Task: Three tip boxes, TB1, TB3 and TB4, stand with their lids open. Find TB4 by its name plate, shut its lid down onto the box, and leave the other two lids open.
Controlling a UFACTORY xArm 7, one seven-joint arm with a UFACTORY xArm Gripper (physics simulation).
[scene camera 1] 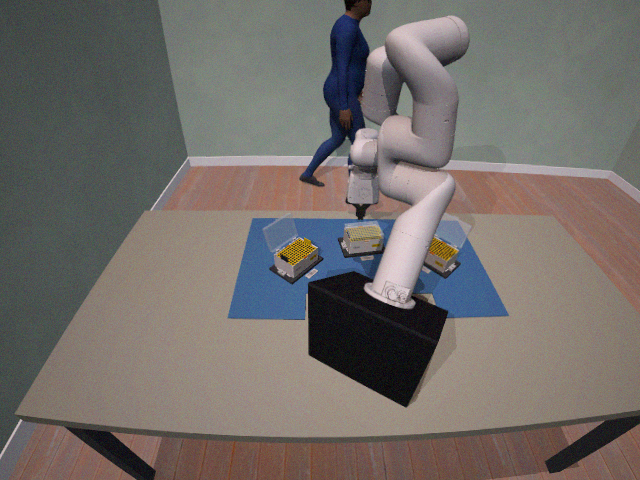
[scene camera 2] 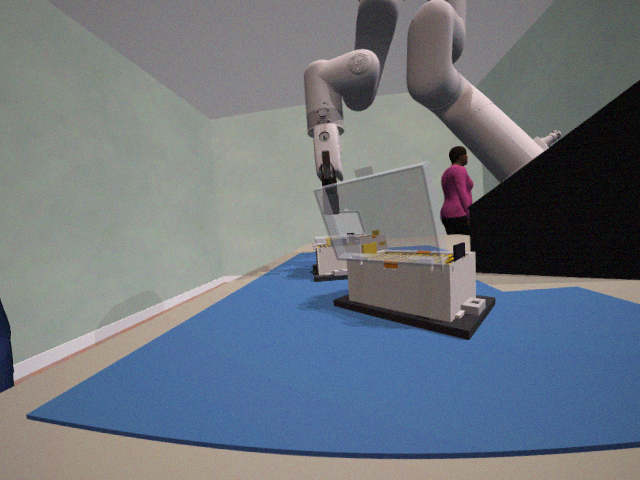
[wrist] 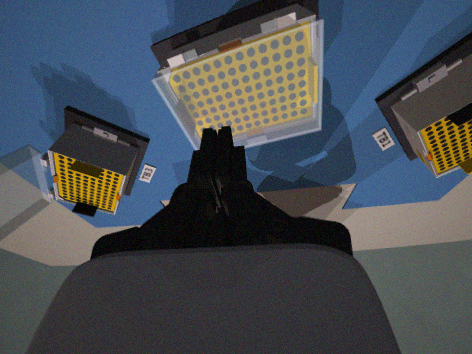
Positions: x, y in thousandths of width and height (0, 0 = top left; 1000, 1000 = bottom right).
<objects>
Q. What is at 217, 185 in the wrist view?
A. A blue mat.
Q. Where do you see a tip box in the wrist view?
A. At 194, 530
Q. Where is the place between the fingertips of my gripper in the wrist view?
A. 469, 411
</objects>
